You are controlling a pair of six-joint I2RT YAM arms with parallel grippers.
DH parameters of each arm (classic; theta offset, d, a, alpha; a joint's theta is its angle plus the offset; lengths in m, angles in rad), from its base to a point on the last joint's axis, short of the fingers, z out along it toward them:
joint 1: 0 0.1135 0.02 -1.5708
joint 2: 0 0 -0.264 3.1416
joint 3: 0.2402 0 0.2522 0
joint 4: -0.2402 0 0.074 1.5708
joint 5: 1.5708 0 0 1.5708
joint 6: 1.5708 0.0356 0 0
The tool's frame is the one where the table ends.
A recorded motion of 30 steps. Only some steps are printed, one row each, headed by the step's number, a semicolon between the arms.
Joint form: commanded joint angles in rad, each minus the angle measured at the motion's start. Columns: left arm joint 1, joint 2, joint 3, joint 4, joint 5, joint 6; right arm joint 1, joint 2, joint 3, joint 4, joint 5, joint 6.
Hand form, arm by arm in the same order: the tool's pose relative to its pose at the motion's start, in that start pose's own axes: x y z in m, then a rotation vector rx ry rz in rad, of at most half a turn. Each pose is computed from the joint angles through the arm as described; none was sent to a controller.
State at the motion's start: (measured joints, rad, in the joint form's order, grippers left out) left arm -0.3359 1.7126 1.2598 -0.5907 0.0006 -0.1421; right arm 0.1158 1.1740 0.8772 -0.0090 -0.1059 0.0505
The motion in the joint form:
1: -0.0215 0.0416 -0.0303 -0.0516 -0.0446 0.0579; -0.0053 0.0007 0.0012 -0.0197 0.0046 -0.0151
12: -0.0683 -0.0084 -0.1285 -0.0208 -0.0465 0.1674; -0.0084 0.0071 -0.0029 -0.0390 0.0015 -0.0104
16: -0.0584 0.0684 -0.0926 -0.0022 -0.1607 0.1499; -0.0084 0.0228 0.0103 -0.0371 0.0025 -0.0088
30: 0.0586 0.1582 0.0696 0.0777 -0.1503 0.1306; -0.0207 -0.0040 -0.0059 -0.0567 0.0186 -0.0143
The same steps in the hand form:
1: 0.0184 -0.0034 0.0190 -0.0486 0.1184 0.0797; 0.0018 -0.0017 0.0000 0.0104 0.0185 -0.0115
12: 0.0420 -0.0154 0.0183 -0.0244 0.1385 0.2316; 0.0065 -0.0029 0.0017 0.0116 0.0480 -0.0025
16: 0.0356 -0.0097 0.0373 -0.1457 0.1494 0.2150; 0.0045 -0.0032 0.0050 0.0127 0.0485 -0.0009
30: -0.0166 0.0263 0.0433 -0.1801 0.0009 0.0803; 0.0072 -0.0065 -0.0015 0.0406 0.0560 -0.0019

